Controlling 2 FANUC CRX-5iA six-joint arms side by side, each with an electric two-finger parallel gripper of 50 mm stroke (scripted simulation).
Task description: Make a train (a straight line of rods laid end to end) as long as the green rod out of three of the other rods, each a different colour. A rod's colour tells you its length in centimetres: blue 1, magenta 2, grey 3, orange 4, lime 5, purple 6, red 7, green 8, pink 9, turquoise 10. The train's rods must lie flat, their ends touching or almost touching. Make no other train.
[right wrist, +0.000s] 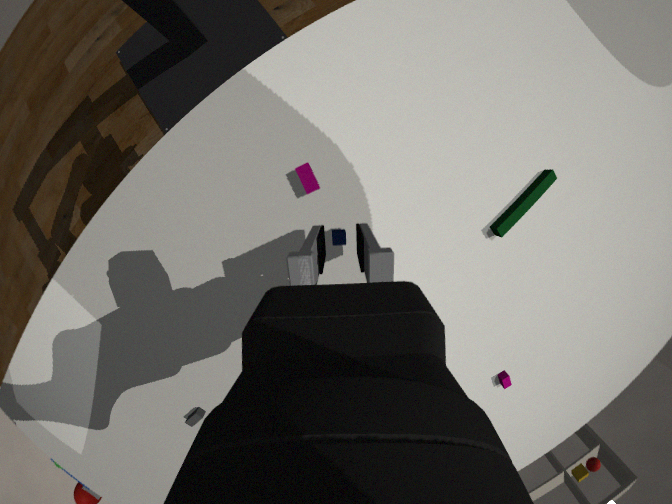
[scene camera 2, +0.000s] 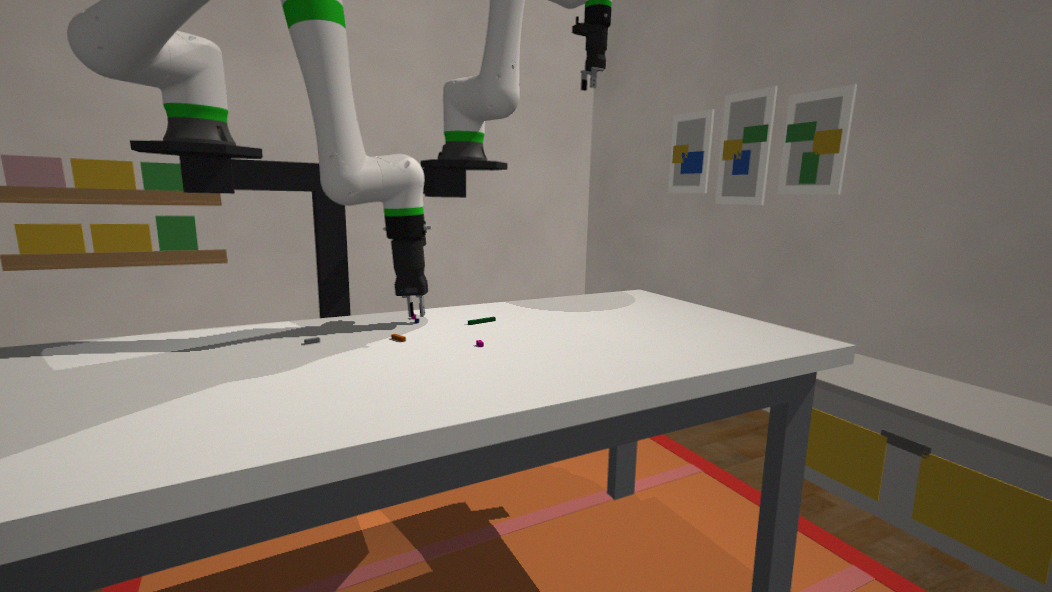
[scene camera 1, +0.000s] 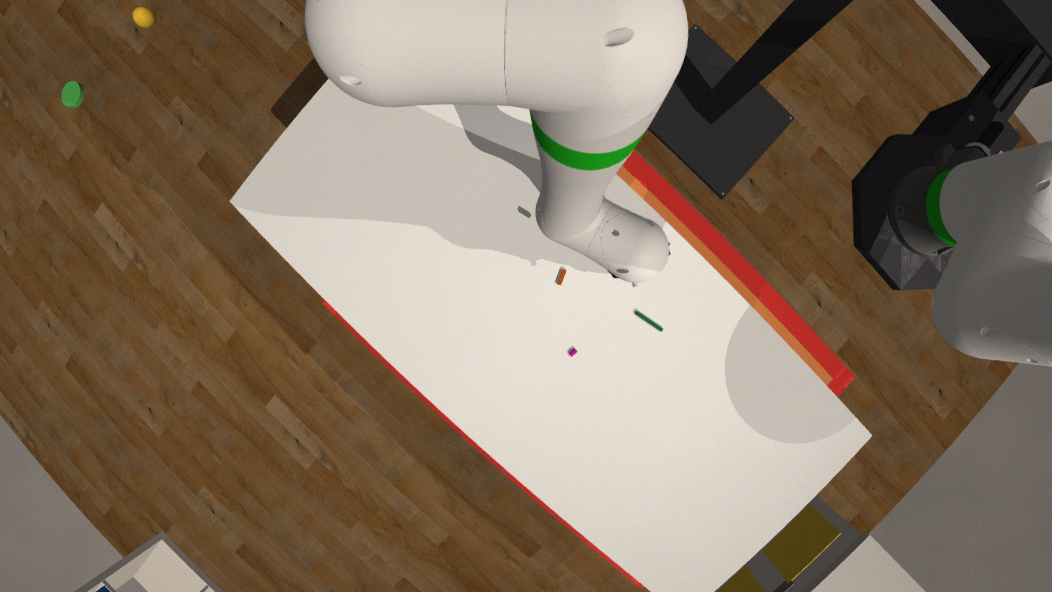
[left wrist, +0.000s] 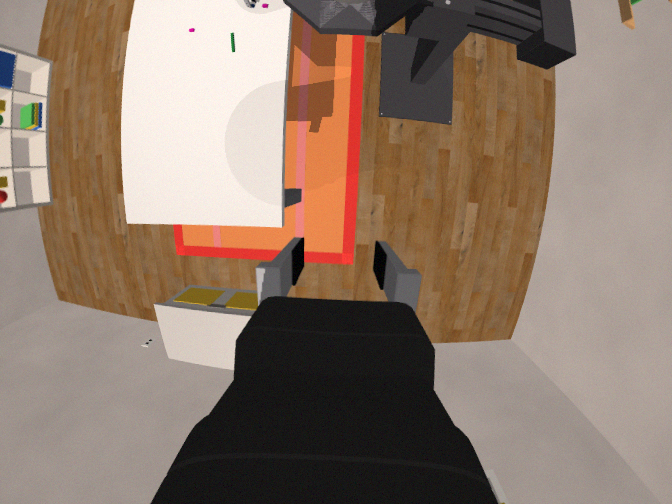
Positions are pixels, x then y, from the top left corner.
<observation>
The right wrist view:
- my right gripper: 340, 239
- green rod: 529, 197
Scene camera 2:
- my left gripper: 588, 88
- my right gripper: 417, 316
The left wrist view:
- my left gripper: 339, 253
</observation>
